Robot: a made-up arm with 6 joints. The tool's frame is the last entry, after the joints. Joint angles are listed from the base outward.
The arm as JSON. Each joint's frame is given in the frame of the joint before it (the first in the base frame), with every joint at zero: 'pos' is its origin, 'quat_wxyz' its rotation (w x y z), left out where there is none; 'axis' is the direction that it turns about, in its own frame. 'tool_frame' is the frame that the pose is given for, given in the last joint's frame.
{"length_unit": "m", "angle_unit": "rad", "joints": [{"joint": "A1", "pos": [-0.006, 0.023, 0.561], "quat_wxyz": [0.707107, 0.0, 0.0, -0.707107], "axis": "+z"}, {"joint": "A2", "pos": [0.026, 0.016, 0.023], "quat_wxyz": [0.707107, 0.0, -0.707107, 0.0], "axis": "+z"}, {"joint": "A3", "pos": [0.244, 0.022, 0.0], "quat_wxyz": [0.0, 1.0, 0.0, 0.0], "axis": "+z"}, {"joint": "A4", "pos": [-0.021, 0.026, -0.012], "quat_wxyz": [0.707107, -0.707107, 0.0, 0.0], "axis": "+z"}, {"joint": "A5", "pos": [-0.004, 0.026, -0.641], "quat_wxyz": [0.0, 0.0, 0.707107, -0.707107], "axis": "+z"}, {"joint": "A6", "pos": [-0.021, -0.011, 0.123], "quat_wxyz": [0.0, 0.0, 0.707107, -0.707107], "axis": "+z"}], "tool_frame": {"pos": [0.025, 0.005, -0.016], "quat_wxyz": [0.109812, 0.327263, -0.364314, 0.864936]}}
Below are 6 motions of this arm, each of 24 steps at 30 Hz.
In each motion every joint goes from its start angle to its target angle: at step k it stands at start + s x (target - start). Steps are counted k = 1, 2, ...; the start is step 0. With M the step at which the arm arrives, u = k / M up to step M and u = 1 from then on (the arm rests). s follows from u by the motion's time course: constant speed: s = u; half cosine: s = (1 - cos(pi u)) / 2; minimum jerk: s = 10 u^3 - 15 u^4 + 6 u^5.
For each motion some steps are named. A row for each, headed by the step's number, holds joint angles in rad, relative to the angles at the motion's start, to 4 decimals.
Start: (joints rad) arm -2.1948 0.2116 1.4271 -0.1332 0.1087 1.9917
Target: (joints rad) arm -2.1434 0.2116 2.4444 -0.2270 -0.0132 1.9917
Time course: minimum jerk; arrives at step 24
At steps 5, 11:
5: 0.0033 0.0000 0.0656 -0.0061 -0.0079 0.0000
11: 0.0217 0.0000 0.4295 -0.0396 -0.0515 0.0000

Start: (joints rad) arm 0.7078 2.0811 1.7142 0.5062 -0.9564 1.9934
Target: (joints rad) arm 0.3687 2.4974 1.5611 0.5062 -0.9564 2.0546
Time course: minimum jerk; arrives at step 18
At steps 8, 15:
8: -0.1345 0.1651 -0.0607 0.0000 0.0000 0.0243
15: -0.3271 0.4015 -0.1477 0.0000 0.0000 0.0590

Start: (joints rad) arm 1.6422 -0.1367 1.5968 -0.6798 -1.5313 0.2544
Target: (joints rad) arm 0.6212 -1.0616 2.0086 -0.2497 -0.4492 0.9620
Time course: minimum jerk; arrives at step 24
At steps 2, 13, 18, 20, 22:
2: -0.0052 -0.0047 0.0021 0.0022 0.0055 0.0036
13: -0.5899 -0.5344 0.2379 0.2485 0.6252 0.4088
18: -0.9153 -0.8292 0.3692 0.3856 0.9701 0.6344
20: -0.9848 -0.8921 0.3972 0.4148 1.0437 0.6825
22: -1.0158 -0.9202 0.4097 0.4279 1.0766 0.7040

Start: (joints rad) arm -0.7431 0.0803 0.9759 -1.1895 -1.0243 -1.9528
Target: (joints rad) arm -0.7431 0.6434 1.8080 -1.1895 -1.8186 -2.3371
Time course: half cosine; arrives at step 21
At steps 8, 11, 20, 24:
8: 0.0000 0.1787 0.2640 0.0000 -0.2521 -0.1219
11: 0.0000 0.3026 0.4471 0.0000 -0.4268 -0.2065
20: 0.0000 0.5600 0.8275 0.0000 -0.7899 -0.3822
24: 0.0000 0.5631 0.8321 0.0000 -0.7943 -0.3843

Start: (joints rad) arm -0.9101 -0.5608 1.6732 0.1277 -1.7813 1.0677
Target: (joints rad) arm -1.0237 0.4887 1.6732 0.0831 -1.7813 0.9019
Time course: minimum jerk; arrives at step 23
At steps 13, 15, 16, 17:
13: -0.0705 0.6516 0.0000 -0.0277 0.0000 -0.1029
15: -0.0873 0.8062 0.0000 -0.0343 0.0000 -0.1274
16: -0.0944 0.8723 0.0000 -0.0371 0.0000 -0.1378
17: -0.1005 0.9285 0.0000 -0.0395 0.0000 -0.1467

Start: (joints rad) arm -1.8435 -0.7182 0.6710 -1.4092 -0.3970 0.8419
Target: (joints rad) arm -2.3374 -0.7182 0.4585 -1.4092 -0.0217 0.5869
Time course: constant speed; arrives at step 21
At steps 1, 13, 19, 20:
1: -0.0235 0.0000 -0.0101 0.0000 0.0179 -0.0121
13: -0.3057 0.0000 -0.1315 0.0000 0.2323 -0.1579
19: -0.4469 0.0000 -0.1923 0.0000 0.3396 -0.2307
20: -0.4704 0.0000 -0.2024 0.0000 0.3574 -0.2429

